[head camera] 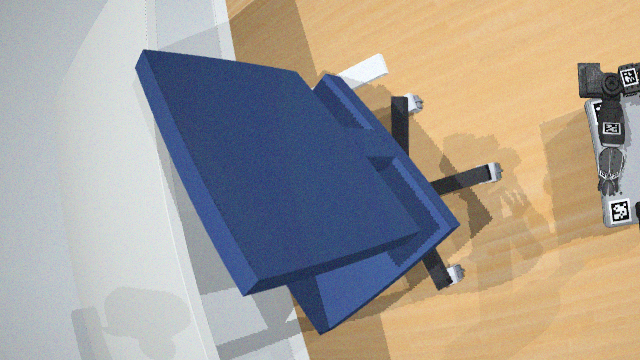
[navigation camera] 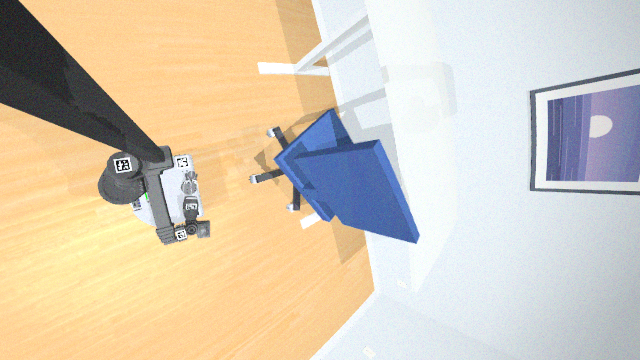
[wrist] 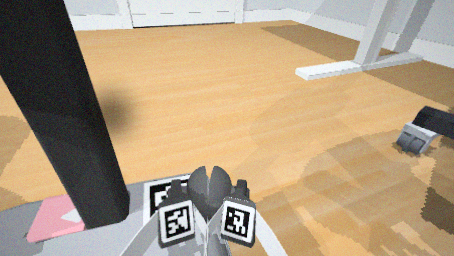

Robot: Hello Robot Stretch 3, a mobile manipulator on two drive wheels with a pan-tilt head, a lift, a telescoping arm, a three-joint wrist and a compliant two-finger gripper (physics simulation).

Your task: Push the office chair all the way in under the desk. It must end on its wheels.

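Pixels of known places: gripper, between the fingertips: (head camera: 607, 194) (navigation camera: 191, 171); robot's base, origin of its link: (head camera: 610, 161) (navigation camera: 188, 186).
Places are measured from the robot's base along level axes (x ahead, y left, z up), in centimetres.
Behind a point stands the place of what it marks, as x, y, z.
The blue office chair (head camera: 280, 165) {48.5, -8.4, 83.0} (navigation camera: 365, 185) {47.0, -6.0, 88.8} stands turned at an angle at the front of the white desk (head camera: 110, 225) {92.3, -4.0, 95.1} (navigation camera: 400, 30) {75.3, 51.1, 95.1}. Its tall back overlaps the desk's front edge in the head and navigation views. Three casters show on the floor on the side facing me; the far part of its base is hidden. One chair leg (wrist: 437, 120) with a caster shows at the right of the wrist view. My gripper (head camera: 608, 189) {3.1, 7.7, 23.2} (navigation camera: 190, 176) {3.1, 7.7, 23.2} (wrist: 210, 184) {3.1, 7.7, 23.2} is shut and empty, with its fingertips together. It is folded in over my base, well apart from the chair.
A white desk foot (head camera: 367, 70) (navigation camera: 311, 220) reaches out beside the chair. The other desk foot (navigation camera: 277, 68) (wrist: 330, 71) stands at the far end. My base (navigation camera: 175, 185) {-5.6, 2.2, 16.0} is on the wood floor, a gap away from the casters. A framed picture (navigation camera: 595, 125) {138.6, 4.4, 158.1} hangs on the wall.
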